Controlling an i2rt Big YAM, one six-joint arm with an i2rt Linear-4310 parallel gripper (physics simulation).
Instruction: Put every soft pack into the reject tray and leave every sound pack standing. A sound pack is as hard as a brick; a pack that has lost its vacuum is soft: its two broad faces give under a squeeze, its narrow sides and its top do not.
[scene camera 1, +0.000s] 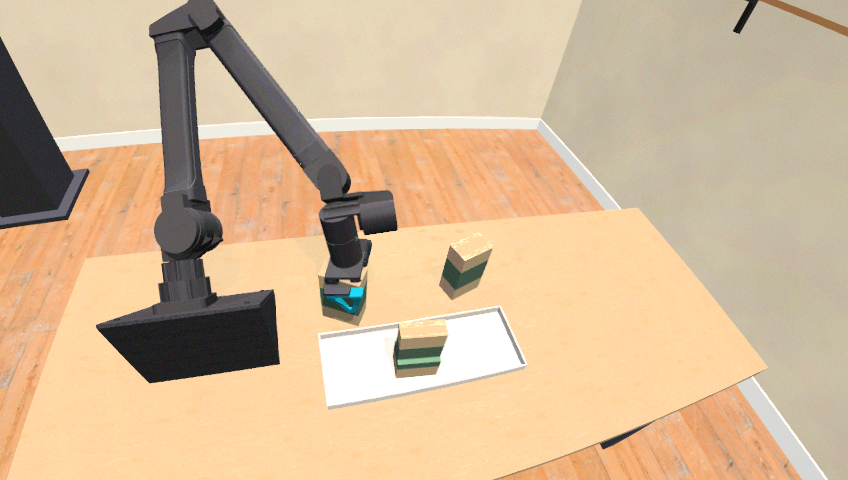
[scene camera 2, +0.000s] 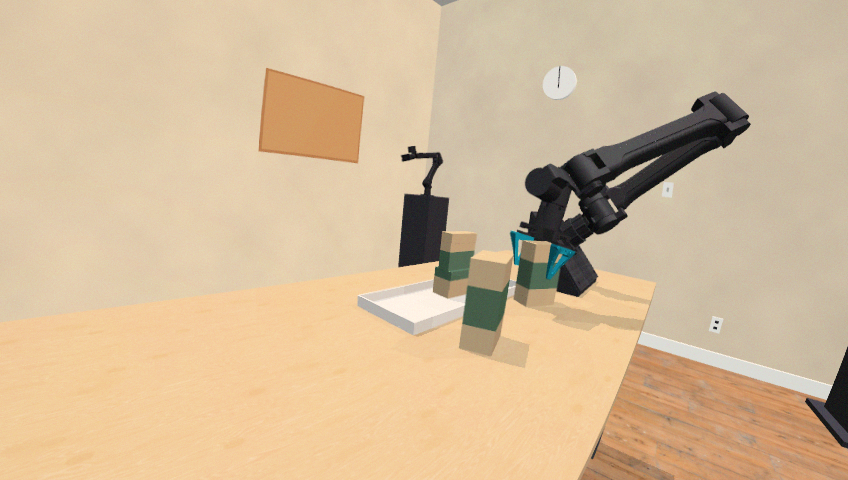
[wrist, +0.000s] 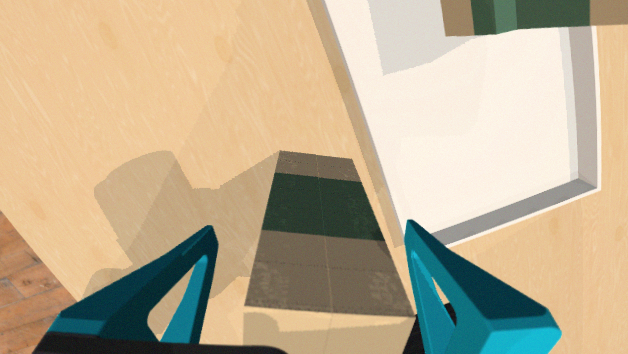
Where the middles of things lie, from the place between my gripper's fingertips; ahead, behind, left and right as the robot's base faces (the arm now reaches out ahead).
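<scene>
Picture the white reject tray (scene camera 1: 357, 364): my gripper is 110 mm short of it, 130 mm to the left of it and 60 mm above it.
</scene>
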